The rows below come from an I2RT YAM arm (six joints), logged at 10 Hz.
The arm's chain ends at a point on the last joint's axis. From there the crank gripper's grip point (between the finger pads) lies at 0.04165 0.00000 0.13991 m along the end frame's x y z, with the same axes.
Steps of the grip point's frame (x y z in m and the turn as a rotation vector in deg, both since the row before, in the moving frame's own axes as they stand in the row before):
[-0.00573, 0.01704, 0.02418, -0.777, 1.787, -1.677]
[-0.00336, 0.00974, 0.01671, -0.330, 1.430, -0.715]
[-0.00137, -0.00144, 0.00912, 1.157, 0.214, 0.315]
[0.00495, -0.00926, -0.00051, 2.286, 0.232, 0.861]
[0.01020, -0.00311, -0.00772, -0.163, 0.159, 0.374]
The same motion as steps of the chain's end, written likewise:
[-0.01008, 0.01643, 0.02555, -0.777, 1.787, -1.677]
[-0.00684, 0.00948, 0.01779, -0.330, 1.430, -0.715]
[-0.00190, 0.00115, 0.00930, 1.157, 0.214, 0.315]
[0.00435, -0.00431, -0.00024, 2.286, 0.232, 0.861]
[0.00981, -0.00378, -0.00760, -0.163, 0.159, 0.374]

